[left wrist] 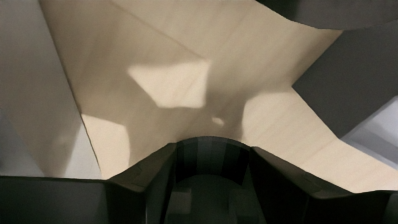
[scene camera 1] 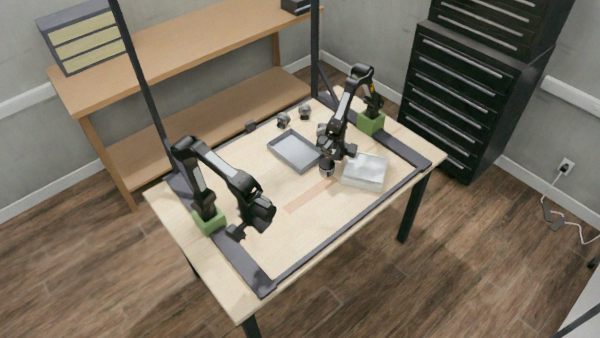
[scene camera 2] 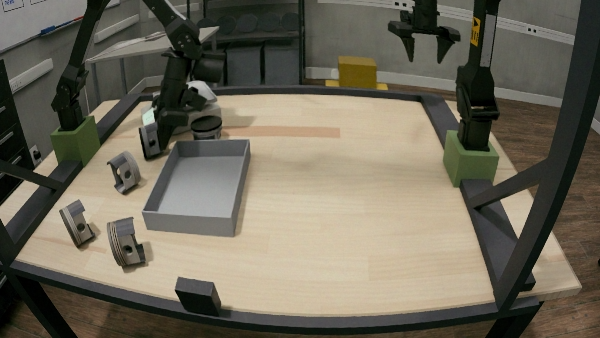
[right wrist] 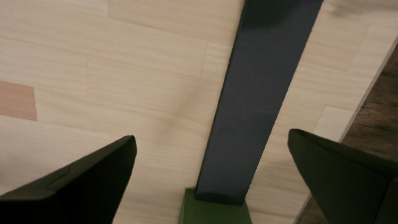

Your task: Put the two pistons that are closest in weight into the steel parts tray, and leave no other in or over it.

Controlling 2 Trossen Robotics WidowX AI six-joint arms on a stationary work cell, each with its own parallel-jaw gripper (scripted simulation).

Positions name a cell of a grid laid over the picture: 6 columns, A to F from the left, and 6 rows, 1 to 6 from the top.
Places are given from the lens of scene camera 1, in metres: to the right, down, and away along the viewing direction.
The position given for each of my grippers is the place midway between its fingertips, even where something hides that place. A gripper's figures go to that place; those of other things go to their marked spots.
my right gripper (scene camera 1: C5): -0.17, 0.22, 1.29
steel parts tray (scene camera 1: D3): 0.00, -0.07, 1.77
white scale (scene camera 1: D4): 0.20, 0.05, 1.61
